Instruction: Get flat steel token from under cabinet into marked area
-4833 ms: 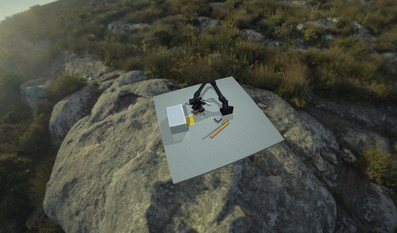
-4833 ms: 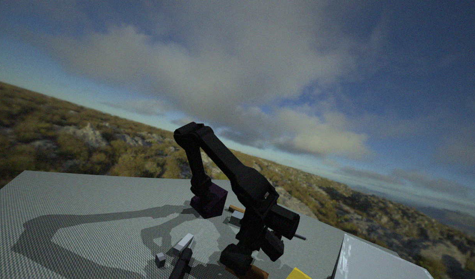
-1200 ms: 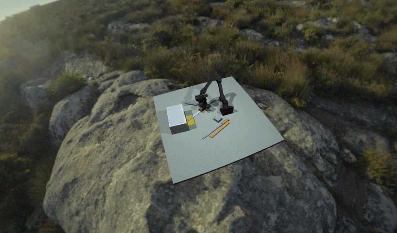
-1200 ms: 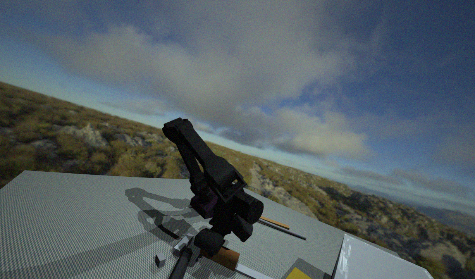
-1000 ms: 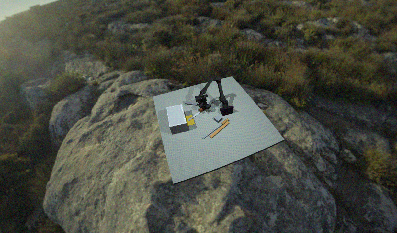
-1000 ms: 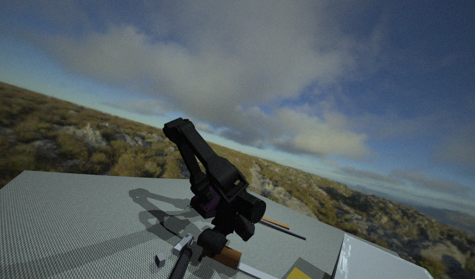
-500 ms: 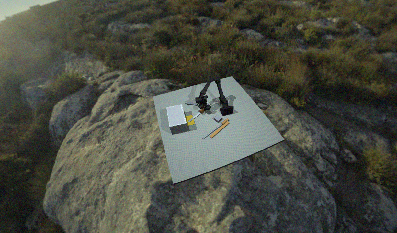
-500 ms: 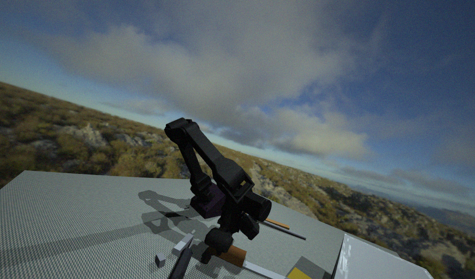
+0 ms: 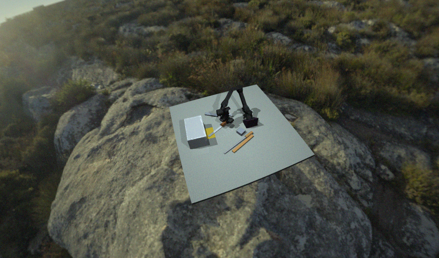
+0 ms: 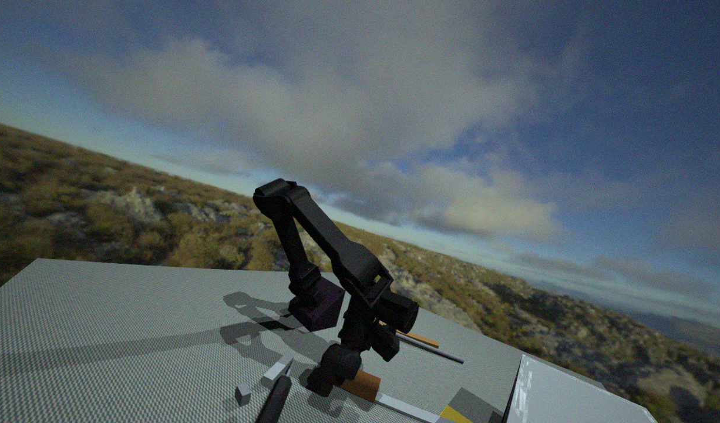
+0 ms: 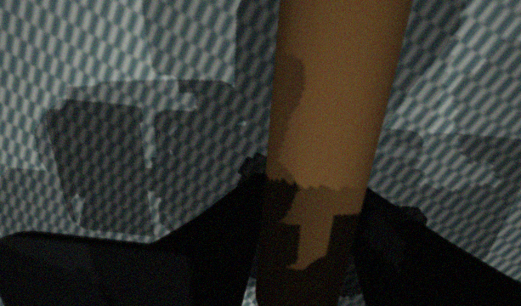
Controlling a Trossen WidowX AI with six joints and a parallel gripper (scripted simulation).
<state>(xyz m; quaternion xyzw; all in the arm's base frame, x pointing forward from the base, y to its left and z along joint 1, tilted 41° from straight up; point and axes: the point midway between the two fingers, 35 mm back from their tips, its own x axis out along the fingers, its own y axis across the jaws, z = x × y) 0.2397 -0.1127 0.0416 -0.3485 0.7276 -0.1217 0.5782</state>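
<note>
Right now my gripper tip is 9 cm past the grey block, 20 cm to the right of it and 1 cm below it. Also, from my gripper tip: grey bar 9 cm behind, 10 cm to the right; small grey cube 7 cm behind, 18 cm to the right; wooden stick 4 cm behind, 34 cm to the left.
</note>
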